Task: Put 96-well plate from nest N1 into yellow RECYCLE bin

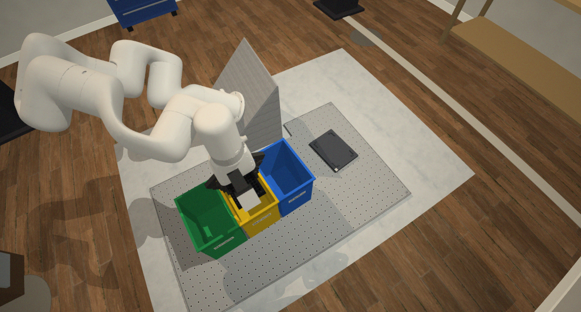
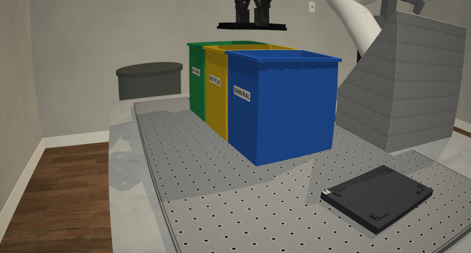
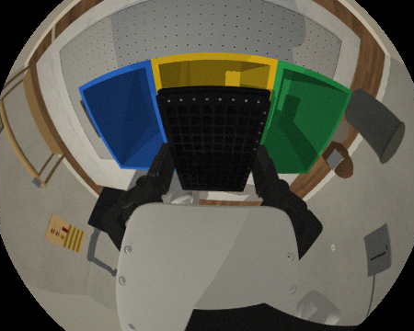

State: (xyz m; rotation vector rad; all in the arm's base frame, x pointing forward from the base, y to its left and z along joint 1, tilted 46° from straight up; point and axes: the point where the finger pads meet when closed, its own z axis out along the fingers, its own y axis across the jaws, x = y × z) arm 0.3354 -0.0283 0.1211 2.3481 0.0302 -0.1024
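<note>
The yellow recycle bin is 150 mm below my hand. Round my hand: green bin: 10 mm ahead, 130 mm to the right, 150 mm below; then blue general bin: 10 mm behind, 130 mm to the left, 150 mm below; then black 96-well plate: 10 mm below.
</note>
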